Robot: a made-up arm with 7 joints. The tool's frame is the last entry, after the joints.
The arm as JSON. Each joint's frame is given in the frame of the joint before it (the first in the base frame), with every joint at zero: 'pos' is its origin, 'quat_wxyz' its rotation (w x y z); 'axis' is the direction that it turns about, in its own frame. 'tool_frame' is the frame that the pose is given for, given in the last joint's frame.
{
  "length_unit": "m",
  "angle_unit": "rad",
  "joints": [
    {
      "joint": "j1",
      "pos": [
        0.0,
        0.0,
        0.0
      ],
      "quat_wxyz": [
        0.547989,
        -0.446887,
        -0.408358,
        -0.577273
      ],
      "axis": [
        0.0,
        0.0,
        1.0
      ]
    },
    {
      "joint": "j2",
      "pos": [
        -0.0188,
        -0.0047,
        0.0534
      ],
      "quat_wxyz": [
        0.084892,
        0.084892,
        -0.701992,
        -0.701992
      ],
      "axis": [
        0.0,
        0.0,
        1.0
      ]
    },
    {
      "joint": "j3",
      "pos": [
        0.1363,
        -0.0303,
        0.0
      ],
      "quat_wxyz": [
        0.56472,
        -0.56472,
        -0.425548,
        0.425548
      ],
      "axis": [
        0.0,
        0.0,
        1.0
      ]
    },
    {
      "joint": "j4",
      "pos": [
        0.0,
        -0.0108,
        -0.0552
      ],
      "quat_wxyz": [
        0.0,
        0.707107,
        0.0,
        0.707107
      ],
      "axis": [
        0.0,
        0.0,
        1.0
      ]
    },
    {
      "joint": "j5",
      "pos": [
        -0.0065,
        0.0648,
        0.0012
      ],
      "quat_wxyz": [
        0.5,
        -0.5,
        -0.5,
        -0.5
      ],
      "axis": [
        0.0,
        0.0,
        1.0
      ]
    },
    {
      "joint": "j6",
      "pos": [
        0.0,
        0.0,
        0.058
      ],
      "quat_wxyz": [
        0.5,
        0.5,
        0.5,
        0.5
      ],
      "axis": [
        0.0,
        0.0,
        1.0
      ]
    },
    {
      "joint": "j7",
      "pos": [
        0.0,
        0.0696,
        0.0
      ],
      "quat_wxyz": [
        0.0,
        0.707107,
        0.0,
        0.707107
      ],
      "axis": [
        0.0,
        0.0,
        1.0
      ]
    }
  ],
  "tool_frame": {
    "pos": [
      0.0,
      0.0,
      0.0
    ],
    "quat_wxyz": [
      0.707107,
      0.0,
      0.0,
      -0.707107
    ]
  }
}
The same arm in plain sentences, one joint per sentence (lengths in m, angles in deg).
The arm has seven revolute joints in a row. What follows holds with every joint at zero, and every direction is one of the base frame's.
The first joint sits at the same point as the base frame's origin and rotates about the direction (0.068403, 0.961235, 0.26711).
The second joint sits 0.001 m along -x and 0.0567 m along +y and 0.0038 m along -z from the first joint and rotates about the direction (0.968889, -0.0002, -0.247497).
The third joint sits 0.0345 m along -x and 0.0085 m along +y and 0.135 m along -z from the second joint and rotates about the direction (0.247497, -0.0001, 0.968889).
The fourth joint sits 0.0032 m along -x and 0.0562 m along -z from the third joint and rotates about the direction (0.0002, 1, 0).
The fifth joint sits 0.0612 m along +x and 0.0012 m along +y and 0.0223 m along -z from the fourth joint and rotates about the direction (0.968889, -0.0002, -0.247497).
The sixth joint sits 0.0562 m along +x and 0.0144 m along -z from the fifth joint and rotates about the direction (0.0002, 1, 0).
The seventh joint sits 0.0674 m along +x and 0.0172 m along -z from the sixth joint and rotates about the direction (0.247497, -0.0001, 0.968889).
The tool frame, which is the frame that the pose is given for, sits at the same point as the seventh joint; its axes are the base frame's turned by roll 0, pitch 14.33 and yaw -0.01 deg (as in URDF: about the fixed x, then y, then z).

